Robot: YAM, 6 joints.
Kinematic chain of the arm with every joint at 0, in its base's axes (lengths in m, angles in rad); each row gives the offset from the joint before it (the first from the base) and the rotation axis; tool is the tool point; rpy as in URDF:
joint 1: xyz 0 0 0.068 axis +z
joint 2: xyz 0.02 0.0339 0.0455 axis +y
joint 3: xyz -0.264 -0.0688 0 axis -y
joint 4: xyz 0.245 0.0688 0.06 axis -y
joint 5: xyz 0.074 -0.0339 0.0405 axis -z
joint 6: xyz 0.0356 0 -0.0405 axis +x
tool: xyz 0 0 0 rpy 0 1.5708 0
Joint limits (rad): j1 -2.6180..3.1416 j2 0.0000..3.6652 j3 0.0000..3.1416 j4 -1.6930..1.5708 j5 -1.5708..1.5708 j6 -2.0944..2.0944
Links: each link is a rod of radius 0.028 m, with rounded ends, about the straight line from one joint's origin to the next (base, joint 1, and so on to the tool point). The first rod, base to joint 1, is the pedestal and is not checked.
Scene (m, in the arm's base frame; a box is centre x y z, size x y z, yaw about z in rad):
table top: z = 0
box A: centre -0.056 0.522 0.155 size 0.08 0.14 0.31 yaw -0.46
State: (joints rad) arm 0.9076 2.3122 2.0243 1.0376 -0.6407 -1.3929
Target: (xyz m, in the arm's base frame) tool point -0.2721 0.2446 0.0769
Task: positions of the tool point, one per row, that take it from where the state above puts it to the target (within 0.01 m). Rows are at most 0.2 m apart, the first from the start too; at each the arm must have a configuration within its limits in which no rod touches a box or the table.
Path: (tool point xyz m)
1: 0.2157 0.3886 0.4750
2: 0.1260 0.3157 0.5585
3: 0.0483 0.2147 0.6117
4: -0.0087 0.0954 0.6321
5: -0.0402 -0.0304 0.6194
6: -0.0368 0.1348 0.5829
7: -0.0885 0.2622 0.4894
8: -0.1679 0.3238 0.3578
9: -0.2392 0.3128 0.2120
10: -0.2721 0.2446 0.0769

